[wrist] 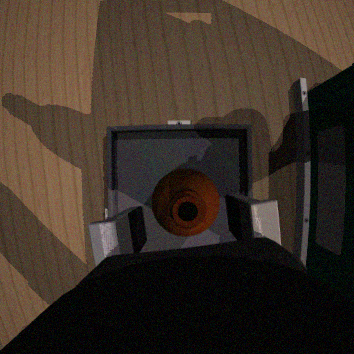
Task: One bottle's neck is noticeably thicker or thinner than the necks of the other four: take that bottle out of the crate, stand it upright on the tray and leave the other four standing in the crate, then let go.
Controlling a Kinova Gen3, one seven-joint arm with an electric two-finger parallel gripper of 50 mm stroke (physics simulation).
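Frame: origin at the arm's base, x ahead, y left, z up, level; metres.
Seen in the pictures: gripper, fingertip midpoint: [185, 218].
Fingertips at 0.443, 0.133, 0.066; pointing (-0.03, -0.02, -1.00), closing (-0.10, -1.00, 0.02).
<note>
Offsets run from my fingertips to a thing's top centre, as dx, dy, dz. "spot": to the spot under its first point. Level surfaces: height alone.
An orange-brown bottle @(-0.006, -0.002, -0.071) [165, 192] stands upright on the grey, raised-rim tray @(spot: +0.055, +0.051, -0.226) [135, 160], seen from above with its dark round mouth towards me. It stands apart from the tray's side walls; the tray's near edge is hidden by the gripper body. My gripper [185, 218] is open, one finger on each side of the bottle in this view, with a gap to it on both sides. Nothing is held. The four other bottles do not show in this view, and I cannot compare the necks.
A dark green box-like object @(spot: +0.052, -0.197, -0.139) [330, 115], perhaps the crate's side, is at the right edge, with a long pale strip @(spot: -0.017, -0.171, -0.202) [304, 175] along it. A small pale tab @(spot: +0.091, -0.019, -0.216) [179, 122] sits at the tray's far rim. Shadows fall across the wooden table @(dz -0.231) [45, 45].
</note>
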